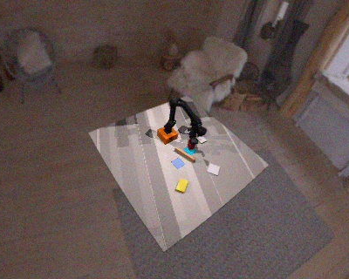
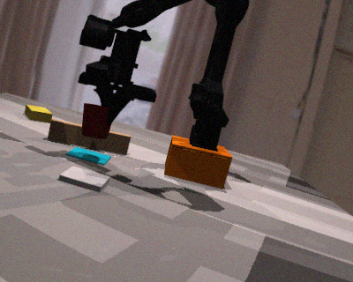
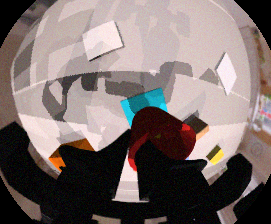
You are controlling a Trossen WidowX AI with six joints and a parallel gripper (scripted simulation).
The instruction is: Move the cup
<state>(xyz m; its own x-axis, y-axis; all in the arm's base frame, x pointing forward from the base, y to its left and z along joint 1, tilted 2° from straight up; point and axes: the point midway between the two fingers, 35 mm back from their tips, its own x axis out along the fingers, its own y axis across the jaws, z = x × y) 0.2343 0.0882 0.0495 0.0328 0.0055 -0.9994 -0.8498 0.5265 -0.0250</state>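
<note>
Right now the cyan pad is 3 cm ahead of my gripper tip, 2 cm to the right of it and 9 cm below it. The rest, counted from my gripper tip: yellow block 27 cm ahead, 34 cm to the right, 7 cm below; then wooden bar 5 cm ahead, 11 cm to the right, 7 cm below.
</note>
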